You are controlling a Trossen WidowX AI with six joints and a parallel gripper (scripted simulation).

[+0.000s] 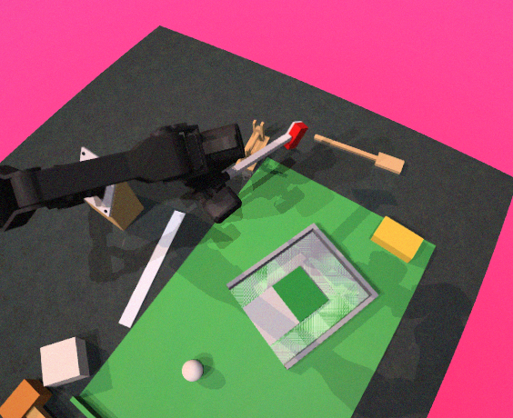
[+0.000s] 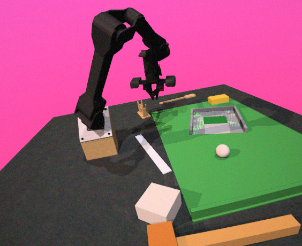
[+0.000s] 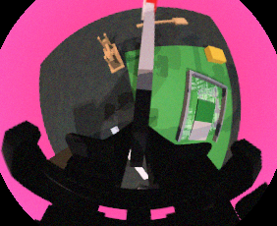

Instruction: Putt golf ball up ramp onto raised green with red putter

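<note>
Now: gripper tip 18 cm to the left of the white strip, 14 cm above it and 6 cm past it. The rest, counted from my gripper tip: white golf ball (30 cm to the right, 17 cm ahead, 12 cm below); then wooden stand (22 cm to the left, 11 cm below, 7 cm behind); then yellow block (37 cm ahead, 20 cm to the left, 12 cm below).
</note>
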